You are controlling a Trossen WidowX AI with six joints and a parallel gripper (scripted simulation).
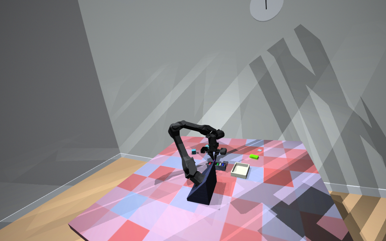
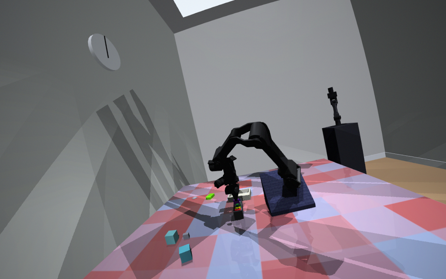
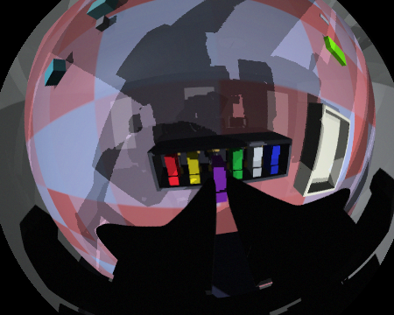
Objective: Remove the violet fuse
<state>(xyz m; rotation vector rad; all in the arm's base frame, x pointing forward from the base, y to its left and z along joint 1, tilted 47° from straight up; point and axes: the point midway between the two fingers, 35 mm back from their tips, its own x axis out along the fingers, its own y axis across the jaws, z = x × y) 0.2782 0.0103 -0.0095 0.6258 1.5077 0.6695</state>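
Now: gripper tip 190 mm to the left of the white tray, 60 mm above it and 10 mm past it. The rest, counted from my gripper tip: violet fuse (10 mm below).
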